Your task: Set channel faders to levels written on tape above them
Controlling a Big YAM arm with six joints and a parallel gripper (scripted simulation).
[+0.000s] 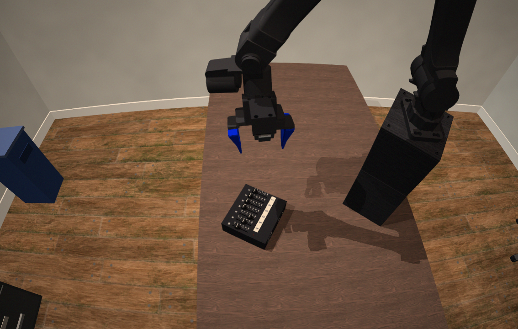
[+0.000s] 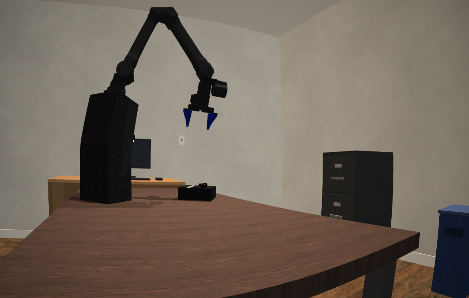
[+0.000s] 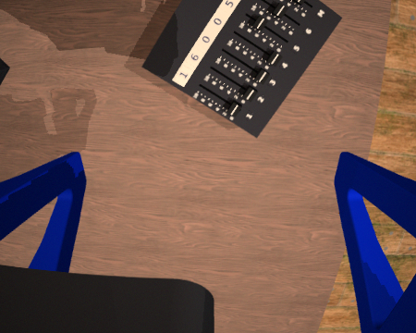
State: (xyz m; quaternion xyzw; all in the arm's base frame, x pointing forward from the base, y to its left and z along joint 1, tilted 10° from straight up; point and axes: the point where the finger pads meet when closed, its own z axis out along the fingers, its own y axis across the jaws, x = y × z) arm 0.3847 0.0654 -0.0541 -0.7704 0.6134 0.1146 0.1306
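Right now my hand is 250 mm above the fader 2, 30 mm short of it and 20 mm to the left of it. From my hand the other things lie so: fader 4: 250 mm below, 40 mm ahead, 20 mm to the left; then fader 1: 250 mm below, 40 mm to the right, 20 mm ahead; then fader 3: 250 mm below, 40 mm ahead.
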